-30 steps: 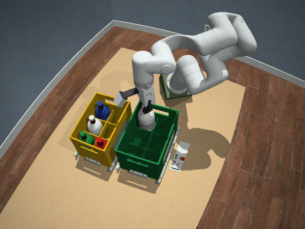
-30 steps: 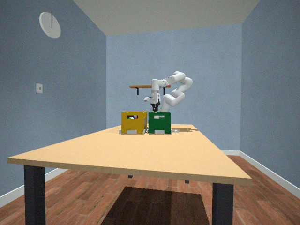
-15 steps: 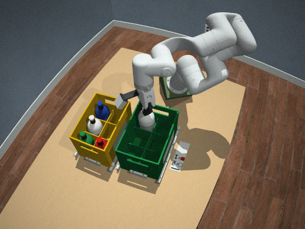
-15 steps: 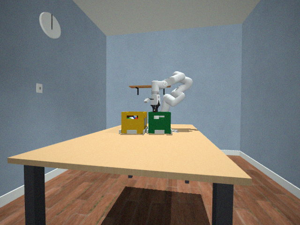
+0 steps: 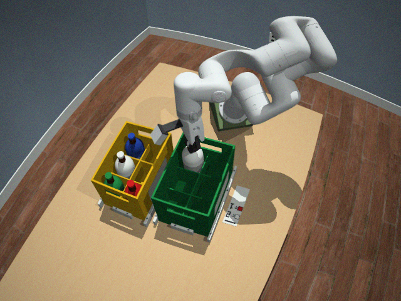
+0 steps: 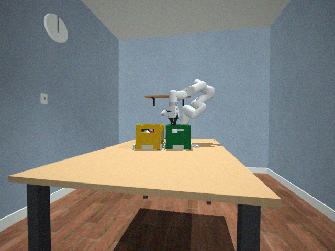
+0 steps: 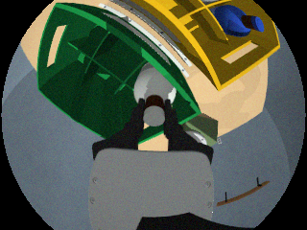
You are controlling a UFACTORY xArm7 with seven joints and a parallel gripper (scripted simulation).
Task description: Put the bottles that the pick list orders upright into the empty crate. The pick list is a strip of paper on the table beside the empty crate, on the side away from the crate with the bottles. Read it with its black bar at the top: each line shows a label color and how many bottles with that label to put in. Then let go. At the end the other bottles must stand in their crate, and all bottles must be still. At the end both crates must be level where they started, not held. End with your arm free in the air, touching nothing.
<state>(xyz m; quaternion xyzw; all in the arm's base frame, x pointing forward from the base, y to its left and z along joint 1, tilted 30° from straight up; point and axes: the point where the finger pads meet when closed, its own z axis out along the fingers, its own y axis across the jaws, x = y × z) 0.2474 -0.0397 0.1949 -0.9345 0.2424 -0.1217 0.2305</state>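
Right now my hand is 16 cm short of the yellow crate, 13 cm to the left of it and 10 cm above it. Round my hand: red-labelled bottle: 23 cm ahead, 6 cm to the right, 10 cm below; green crate: 7 cm ahead, 7 cm to the left, 10 cm below; blue bottle: 10 cm ahead, 20 cm to the right, 10 cm below.
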